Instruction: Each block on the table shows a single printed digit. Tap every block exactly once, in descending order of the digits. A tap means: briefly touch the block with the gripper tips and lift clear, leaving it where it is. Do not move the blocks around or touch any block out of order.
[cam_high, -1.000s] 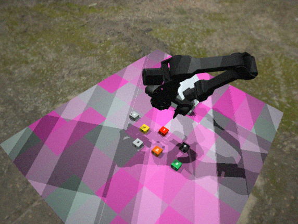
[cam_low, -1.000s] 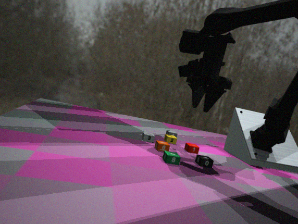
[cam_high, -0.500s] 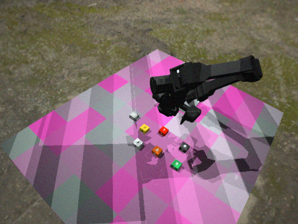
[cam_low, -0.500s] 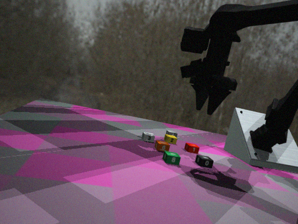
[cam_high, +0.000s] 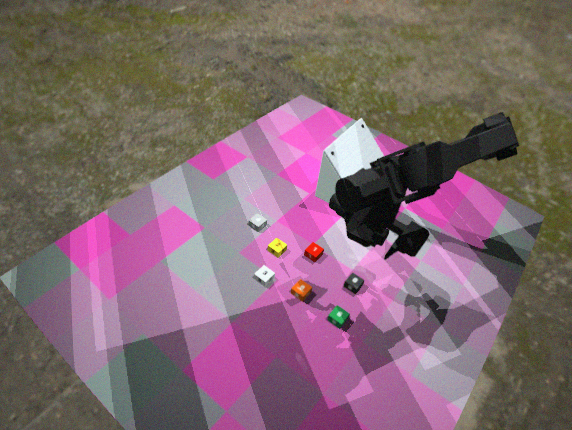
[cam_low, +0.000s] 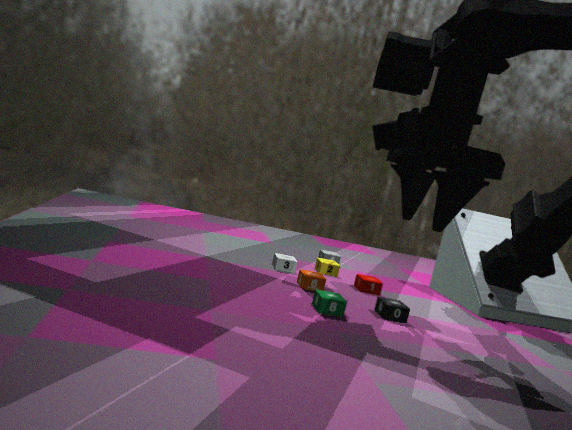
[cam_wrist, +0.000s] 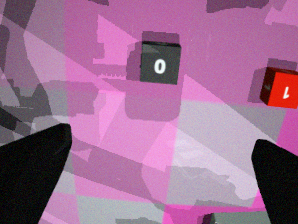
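Now: gripper tip 110 mm above the green block, 100 mm short of it and 30 mm to the right of it. From my gripper tip the other things lie so: black block: 110 mm below, 10 mm ahead; red block: 120 mm to the right, 110 mm below; orange block: 110 mm below, 100 mm ahead, 70 mm to the right.
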